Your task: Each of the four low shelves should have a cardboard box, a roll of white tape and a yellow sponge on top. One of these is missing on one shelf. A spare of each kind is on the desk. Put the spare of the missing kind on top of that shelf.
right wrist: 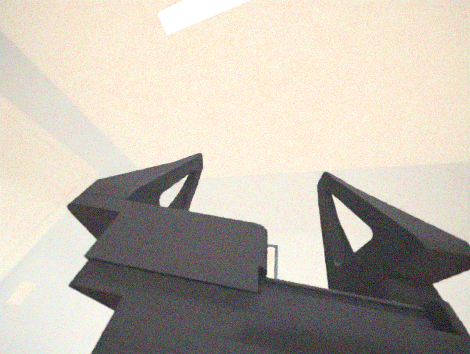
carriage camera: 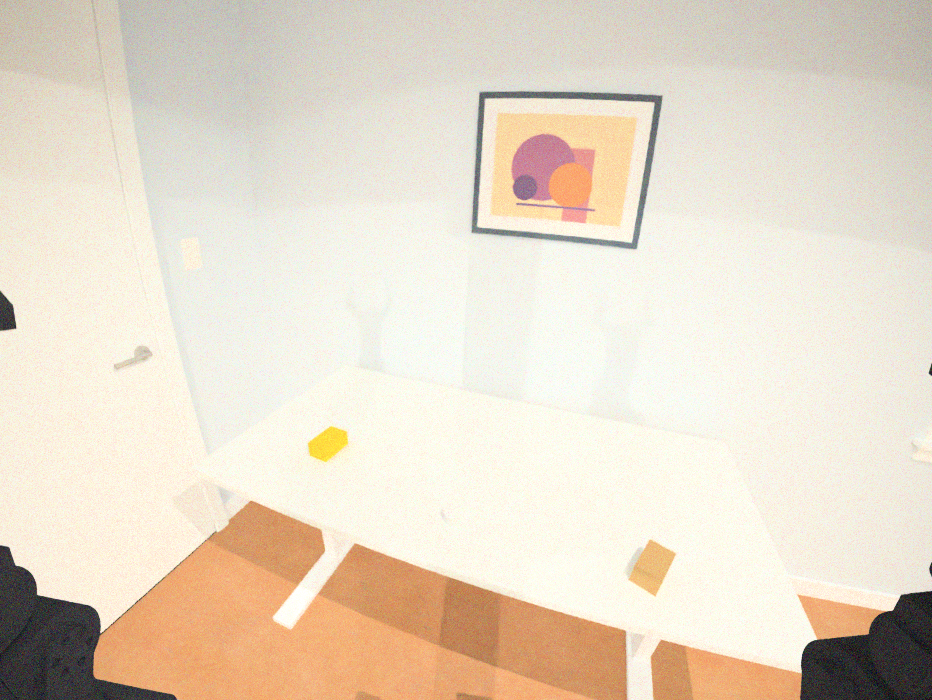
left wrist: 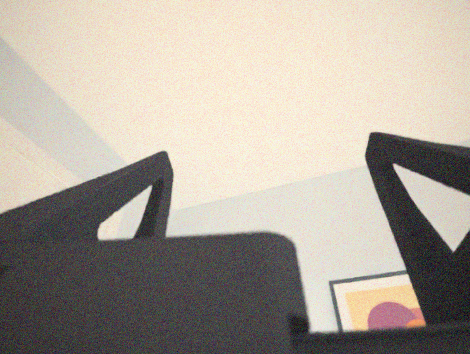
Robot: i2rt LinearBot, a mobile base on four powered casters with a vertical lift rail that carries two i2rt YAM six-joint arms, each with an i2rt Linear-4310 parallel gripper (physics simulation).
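Places are measured from the left arm's base along level axes (x ahead, y left, z up), in millimetres.
Pixels of known places: left gripper, fingertip midpoint: (left wrist: 266,153); right gripper, fingertip midpoint: (right wrist: 260,168).
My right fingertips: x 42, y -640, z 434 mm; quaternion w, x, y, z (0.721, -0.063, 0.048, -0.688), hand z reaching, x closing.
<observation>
For each thing: its middle in the pictures, then the offset to it from my right fingertips. "pt": a spot on its surface instead. Level surfaces: height alone.
- white desk, its level: dz -728 mm
- yellow sponge, body centre: (carriage camera: 328,443) dx +752, dy +707, dz -706 mm
- cardboard box, body centre: (carriage camera: 652,566) dx +374, dy -108, dz -703 mm
- lever handle, surface spot: (carriage camera: 133,357) pt dx +854, dy +1401, dz -514 mm
A white desk (carriage camera: 512,497) stands against the far wall in the carriage view. A yellow sponge (carriage camera: 327,443) lies near its left end. A cardboard box (carriage camera: 652,565) lies near its front right edge. I cannot make out a roll of white tape on the white top. No low shelf is in view. My left gripper (left wrist: 266,153) is open and empty, pointing up at the ceiling. My right gripper (right wrist: 260,168) is open and empty, also pointing up. Only dark parts of the arms show at the bottom corners of the carriage view.
A white door (carriage camera: 66,339) with a lever handle (carriage camera: 133,357) stands at the left. A framed picture (carriage camera: 566,168) hangs on the wall above the desk. The desk's white legs (carriage camera: 312,579) stand on an orange wood floor.
</observation>
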